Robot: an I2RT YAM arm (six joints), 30 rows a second.
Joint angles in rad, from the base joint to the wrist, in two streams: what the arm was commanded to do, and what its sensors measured. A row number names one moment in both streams.
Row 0, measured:
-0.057 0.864 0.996 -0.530 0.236 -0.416
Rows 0 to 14, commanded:
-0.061 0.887 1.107 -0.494 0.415 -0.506
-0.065 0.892 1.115 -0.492 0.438 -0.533
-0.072 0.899 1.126 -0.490 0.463 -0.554
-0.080 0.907 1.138 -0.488 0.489 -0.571
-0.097 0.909 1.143 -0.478 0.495 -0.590
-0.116 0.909 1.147 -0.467 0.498 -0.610
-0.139 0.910 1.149 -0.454 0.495 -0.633
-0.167 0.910 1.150 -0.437 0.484 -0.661
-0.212 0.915 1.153 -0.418 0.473 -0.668
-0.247 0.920 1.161 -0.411 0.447 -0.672
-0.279 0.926 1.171 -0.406 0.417 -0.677
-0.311 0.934 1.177 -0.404 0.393 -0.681
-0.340 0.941 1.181 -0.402 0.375 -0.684
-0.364 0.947 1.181 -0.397 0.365 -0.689
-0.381 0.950 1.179 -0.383 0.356 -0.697
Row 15, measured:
-0.310 0.931 1.114 -0.489 0.406 -0.636
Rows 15 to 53, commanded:
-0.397 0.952 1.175 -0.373 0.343 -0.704
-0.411 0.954 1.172 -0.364 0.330 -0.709
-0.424 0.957 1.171 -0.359 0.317 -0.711
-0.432 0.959 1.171 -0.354 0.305 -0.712
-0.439 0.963 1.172 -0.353 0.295 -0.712
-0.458 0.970 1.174 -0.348 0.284 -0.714
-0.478 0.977 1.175 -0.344 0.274 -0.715
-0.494 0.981 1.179 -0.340 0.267 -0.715
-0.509 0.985 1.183 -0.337 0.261 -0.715
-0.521 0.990 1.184 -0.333 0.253 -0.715
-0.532 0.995 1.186 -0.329 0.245 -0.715
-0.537 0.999 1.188 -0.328 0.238 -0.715
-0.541 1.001 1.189 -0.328 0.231 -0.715
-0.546 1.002 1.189 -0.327 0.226 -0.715
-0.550 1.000 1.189 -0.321 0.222 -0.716
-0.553 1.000 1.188 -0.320 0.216 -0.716
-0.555 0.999 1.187 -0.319 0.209 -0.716
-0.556 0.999 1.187 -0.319 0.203 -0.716
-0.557 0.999 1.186 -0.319 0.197 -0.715
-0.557 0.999 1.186 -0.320 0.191 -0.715
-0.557 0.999 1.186 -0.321 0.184 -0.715
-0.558 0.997 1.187 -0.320 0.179 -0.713
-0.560 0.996 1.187 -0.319 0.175 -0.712
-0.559 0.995 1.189 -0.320 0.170 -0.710
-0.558 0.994 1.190 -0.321 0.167 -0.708
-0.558 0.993 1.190 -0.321 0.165 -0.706
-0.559 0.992 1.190 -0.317 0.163 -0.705
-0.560 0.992 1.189 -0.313 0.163 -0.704
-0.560 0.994 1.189 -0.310 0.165 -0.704
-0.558 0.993 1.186 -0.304 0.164 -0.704
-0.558 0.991 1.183 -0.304 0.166 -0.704
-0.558 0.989 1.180 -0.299 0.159 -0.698
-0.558 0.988 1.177 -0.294 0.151 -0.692
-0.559 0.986 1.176 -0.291 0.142 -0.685
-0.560 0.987 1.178 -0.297 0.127 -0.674
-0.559 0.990 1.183 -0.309 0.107 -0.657
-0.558 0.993 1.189 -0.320 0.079 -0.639
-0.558 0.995 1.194 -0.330 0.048 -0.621
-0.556 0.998 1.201 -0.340 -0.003 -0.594
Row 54, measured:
-0.562 1.008 1.125 -0.377 0.136 -0.685
